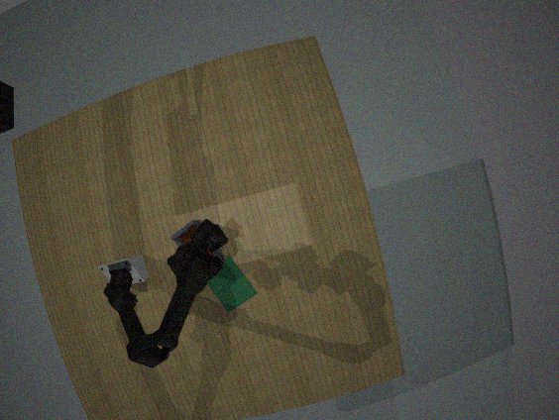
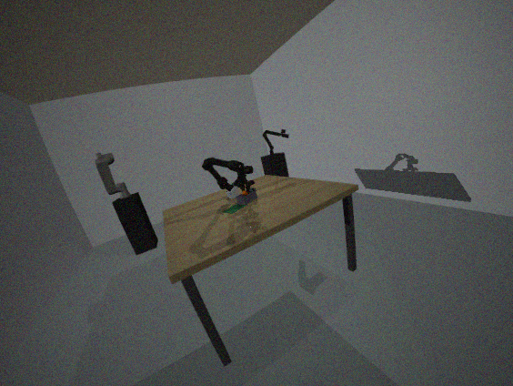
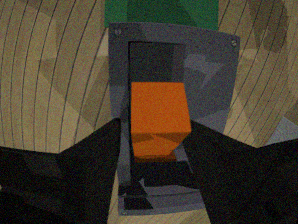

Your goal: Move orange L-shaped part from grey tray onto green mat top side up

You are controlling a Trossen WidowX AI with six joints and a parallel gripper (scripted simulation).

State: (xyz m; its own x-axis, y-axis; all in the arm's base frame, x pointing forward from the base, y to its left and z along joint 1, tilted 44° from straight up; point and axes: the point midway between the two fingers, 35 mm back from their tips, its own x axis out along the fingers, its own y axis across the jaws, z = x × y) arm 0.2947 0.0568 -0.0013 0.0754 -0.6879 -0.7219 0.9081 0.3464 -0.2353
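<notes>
The green mat lies 40 mm ahead of my gripper tip, 140 mm to the right of it and 80 mm below it. From my gripper tip the other things lie so: orange L-shaped part 30 mm behind, 20 mm to the left, 30 mm below.
</notes>
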